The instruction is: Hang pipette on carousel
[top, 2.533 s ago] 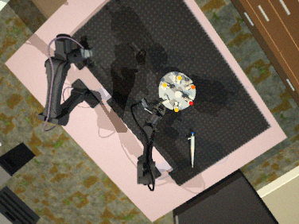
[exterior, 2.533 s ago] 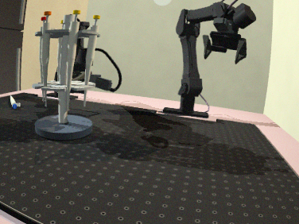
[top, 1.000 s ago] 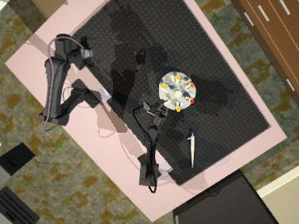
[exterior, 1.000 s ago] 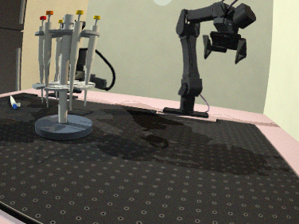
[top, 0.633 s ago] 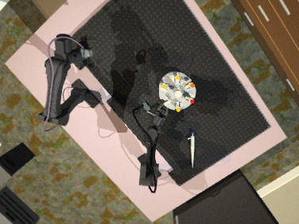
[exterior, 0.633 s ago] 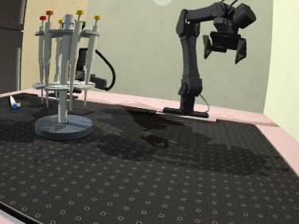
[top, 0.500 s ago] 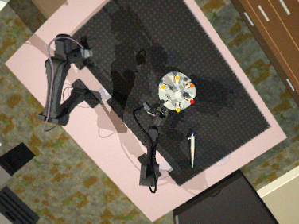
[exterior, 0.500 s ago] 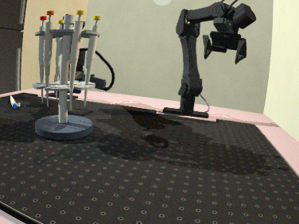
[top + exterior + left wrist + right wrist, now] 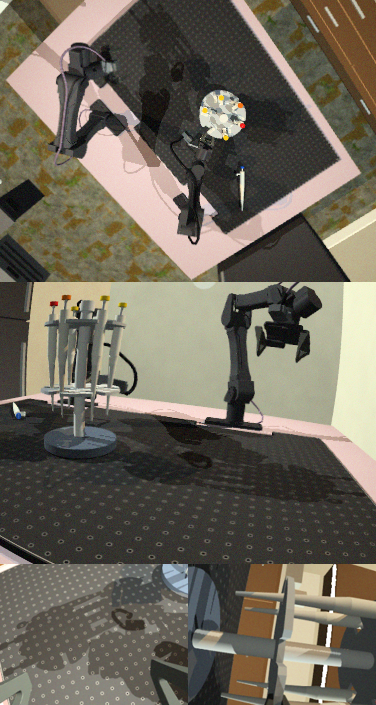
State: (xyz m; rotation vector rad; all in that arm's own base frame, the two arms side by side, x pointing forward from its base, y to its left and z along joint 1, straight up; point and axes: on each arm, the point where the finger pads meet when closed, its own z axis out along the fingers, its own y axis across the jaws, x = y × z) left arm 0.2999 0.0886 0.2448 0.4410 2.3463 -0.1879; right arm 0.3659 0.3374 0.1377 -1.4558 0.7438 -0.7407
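Now: right hand 36 cm to the left of the pipette, 12 cm above it and 9 cm past it.
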